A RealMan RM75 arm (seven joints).
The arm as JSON. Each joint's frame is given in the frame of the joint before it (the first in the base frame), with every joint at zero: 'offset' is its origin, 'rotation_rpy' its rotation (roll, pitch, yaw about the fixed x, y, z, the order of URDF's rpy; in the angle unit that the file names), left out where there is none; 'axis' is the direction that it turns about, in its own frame. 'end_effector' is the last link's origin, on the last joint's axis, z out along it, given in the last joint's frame.
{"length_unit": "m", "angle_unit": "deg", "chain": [
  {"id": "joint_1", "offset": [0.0, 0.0, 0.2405], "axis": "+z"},
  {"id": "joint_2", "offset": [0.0, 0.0, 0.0], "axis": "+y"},
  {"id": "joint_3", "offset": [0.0, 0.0, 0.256], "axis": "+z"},
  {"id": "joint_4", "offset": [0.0, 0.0, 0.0], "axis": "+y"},
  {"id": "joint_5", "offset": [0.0, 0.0, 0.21], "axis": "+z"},
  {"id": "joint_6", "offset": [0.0, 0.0, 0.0], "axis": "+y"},
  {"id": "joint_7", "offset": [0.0, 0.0, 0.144], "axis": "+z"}
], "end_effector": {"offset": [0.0, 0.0, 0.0]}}
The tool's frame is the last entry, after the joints.
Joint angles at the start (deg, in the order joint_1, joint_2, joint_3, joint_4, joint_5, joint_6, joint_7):
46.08 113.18 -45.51 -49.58 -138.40 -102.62 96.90
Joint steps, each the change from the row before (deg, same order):
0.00 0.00 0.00 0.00 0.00 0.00 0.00
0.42 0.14 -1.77 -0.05 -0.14 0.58 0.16
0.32 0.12 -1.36 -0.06 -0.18 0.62 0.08
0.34 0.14 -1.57 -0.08 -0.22 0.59 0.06
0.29 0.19 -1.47 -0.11 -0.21 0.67 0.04
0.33 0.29 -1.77 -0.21 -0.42 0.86 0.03
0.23 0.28 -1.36 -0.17 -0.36 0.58 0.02
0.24 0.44 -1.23 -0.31 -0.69 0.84 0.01
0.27 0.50 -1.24 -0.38 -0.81 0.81 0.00
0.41 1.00 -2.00 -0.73 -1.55 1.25 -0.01
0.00 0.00 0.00 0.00 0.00 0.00 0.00
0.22 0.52 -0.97 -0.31 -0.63 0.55 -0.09
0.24 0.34 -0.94 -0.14 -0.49 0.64 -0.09
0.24 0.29 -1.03 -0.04 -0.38 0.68 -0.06
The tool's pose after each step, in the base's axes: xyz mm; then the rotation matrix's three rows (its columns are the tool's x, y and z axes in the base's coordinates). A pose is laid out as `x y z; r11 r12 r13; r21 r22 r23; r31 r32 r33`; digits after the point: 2 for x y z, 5 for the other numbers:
200.94 372.63 45.17; 0.95601 -0.29284 0.01693; -0.29308 -0.95598 0.01446; 0.01195 -0.01879 -0.99975
197.85 373.77 41.10; 0.96029 -0.27613 0.03983; -0.27649 -0.96101 0.00385; 0.03721 -0.01471 -0.99920
195.68 374.98 37.96; 0.96321 -0.26218 0.05910; -0.26259 -0.96491 -0.00086; 0.05725 -0.01469 -0.99825
193.33 375.92 34.35; 0.96594 -0.24568 0.08123; -0.24587 -0.96927 -0.00782; 0.08066 -0.01241 -0.99666
191.14 376.85 30.65; 0.96800 -0.22946 0.10163; -0.22944 -0.97325 -0.01209; 0.10169 -0.01161 -0.99475
188.70 377.89 26.01; 0.96951 -0.20871 0.12845; -0.20845 -0.97791 -0.01562; 0.12887 -0.01164 -0.99159
186.86 378.22 22.07; 0.96991 -0.19275 0.14872; -0.19196 -0.98120 -0.01981; 0.14975 -0.00934 -0.98868
185.04 379.06 17.72; 0.96949 -0.17505 0.17161; -0.17455 -0.98448 -0.01813; 0.17212 -0.01238 -0.98500
182.88 379.82 13.19; 0.96832 -0.15518 0.19565; -0.15505 -0.98778 -0.01608; 0.19575 -0.01477 -0.98054
179.10 380.39 5.02; 0.96440 -0.12056 0.23535; -0.12097 -0.99257 -0.01274; 0.23514 -0.01618 -0.97183
179.10 380.39 5.02; 0.96440 -0.12056 0.23535; -0.12097 -0.99257 -0.01274; 0.23514 -0.01618 -0.97183
176.74 380.37 0.70; 0.96246 -0.10184 0.25158; -0.10207 -0.99470 -0.01214; 0.25148 -0.01399 -0.96776
174.80 380.91 -2.77; 0.96010 -0.08432 0.26665; -0.08493 -0.99634 -0.00928; 0.26646 -0.01373 -0.96375
172.96 381.41 -6.34; 0.95731 -0.06729 0.28112; -0.06812 -0.99765 -0.00682; 0.28092 -0.01262 -0.95965

